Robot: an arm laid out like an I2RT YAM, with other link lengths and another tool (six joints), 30 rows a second.
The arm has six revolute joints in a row. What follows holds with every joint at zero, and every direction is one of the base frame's.
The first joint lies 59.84 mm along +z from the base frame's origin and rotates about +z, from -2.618 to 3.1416 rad.
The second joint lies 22.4 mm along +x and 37.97 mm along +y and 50.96 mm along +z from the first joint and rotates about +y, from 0 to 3.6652 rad.
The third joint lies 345.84 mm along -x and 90.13 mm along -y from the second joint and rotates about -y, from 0 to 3.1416 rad.
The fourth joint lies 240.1 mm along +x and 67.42 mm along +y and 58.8 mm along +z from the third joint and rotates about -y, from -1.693 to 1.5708 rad.
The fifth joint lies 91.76 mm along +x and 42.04 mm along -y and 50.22 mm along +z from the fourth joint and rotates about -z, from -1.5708 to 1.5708 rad.
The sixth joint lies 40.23 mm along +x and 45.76 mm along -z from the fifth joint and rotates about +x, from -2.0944 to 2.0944 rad.
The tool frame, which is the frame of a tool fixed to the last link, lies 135 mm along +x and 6 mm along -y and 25 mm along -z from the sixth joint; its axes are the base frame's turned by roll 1.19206, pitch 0.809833 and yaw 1.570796 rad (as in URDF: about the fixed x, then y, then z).
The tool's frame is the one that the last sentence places.
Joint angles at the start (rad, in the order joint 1, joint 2, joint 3, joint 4, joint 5, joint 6): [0.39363, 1.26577, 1.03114, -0.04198, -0.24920, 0.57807]
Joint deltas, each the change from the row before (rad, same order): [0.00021, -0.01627, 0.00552, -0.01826, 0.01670, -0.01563]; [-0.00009, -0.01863, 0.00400, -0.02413, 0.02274, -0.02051]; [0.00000, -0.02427, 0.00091, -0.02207, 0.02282, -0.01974]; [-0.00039, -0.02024, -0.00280, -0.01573, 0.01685, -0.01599]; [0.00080, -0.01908, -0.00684, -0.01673, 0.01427, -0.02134]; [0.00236, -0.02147, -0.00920, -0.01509, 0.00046, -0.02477]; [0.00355, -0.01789, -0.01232, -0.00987, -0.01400, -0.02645]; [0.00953, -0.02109, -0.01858, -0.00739, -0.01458, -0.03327]
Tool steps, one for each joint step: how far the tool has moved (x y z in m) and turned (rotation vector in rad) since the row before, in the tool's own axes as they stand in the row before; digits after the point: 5 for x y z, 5 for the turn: [-0.00230, 0.00434, -0.00456, 0.00060, -0.00953, -0.02158]; [-0.00308, 0.00283, -0.00612, 0.00723, -0.01271, -0.02675]; [-0.00299, 0.00394, -0.00756, 0.00333, -0.01364, -0.02733]; [-0.00214, 0.00211, -0.00655, 0.00339, -0.00979, -0.02132]; [-0.00081, -0.00046, -0.00682, 0.00842, -0.00295, -0.02358]; [0.00208, 0.00039, -0.00708, 0.00212, 0.01171, -0.02221]; [0.00505, -0.00039, -0.00571, -0.00207, 0.02646, -0.01823]; [0.00778, -0.00097, -0.00607, -0.00421, 0.03520, -0.02370]
